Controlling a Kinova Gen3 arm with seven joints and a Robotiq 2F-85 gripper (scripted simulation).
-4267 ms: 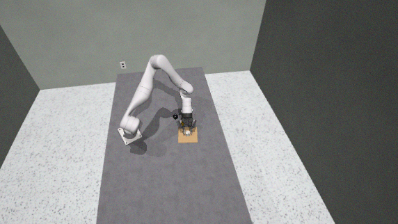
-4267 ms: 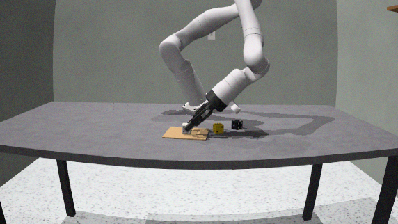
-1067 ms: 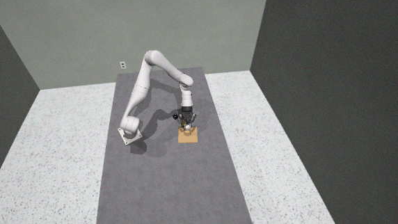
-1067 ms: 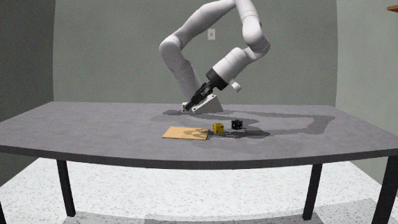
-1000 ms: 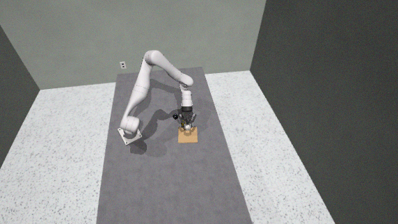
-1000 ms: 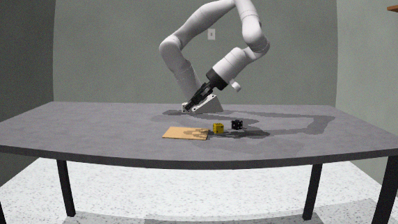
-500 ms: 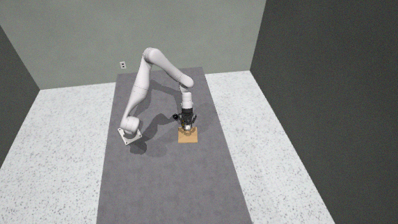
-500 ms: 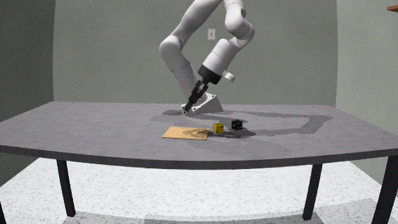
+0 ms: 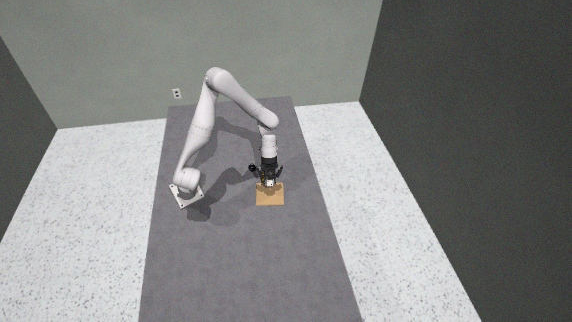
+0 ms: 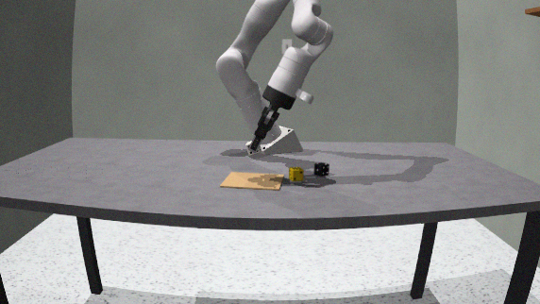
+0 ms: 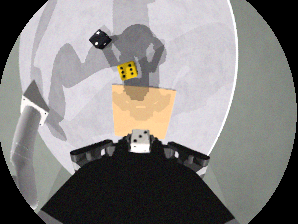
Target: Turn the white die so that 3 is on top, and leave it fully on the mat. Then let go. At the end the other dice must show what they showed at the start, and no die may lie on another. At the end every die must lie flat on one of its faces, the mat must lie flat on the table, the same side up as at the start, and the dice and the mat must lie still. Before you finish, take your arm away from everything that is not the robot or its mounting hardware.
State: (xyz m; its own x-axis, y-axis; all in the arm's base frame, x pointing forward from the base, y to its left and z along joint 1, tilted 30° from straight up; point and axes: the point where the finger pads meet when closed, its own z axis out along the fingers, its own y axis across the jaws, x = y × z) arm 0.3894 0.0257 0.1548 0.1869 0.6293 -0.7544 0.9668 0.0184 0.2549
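Right now my hand is 10 mm to the left of the white die and 10 mm above it. Also, from my hand: tan mat (10 mm to the right, 90 mm below); yellow die (20 mm behind, 100 mm to the left, 80 mm below); black die (70 mm behind, 180 mm to the left, 80 mm below).
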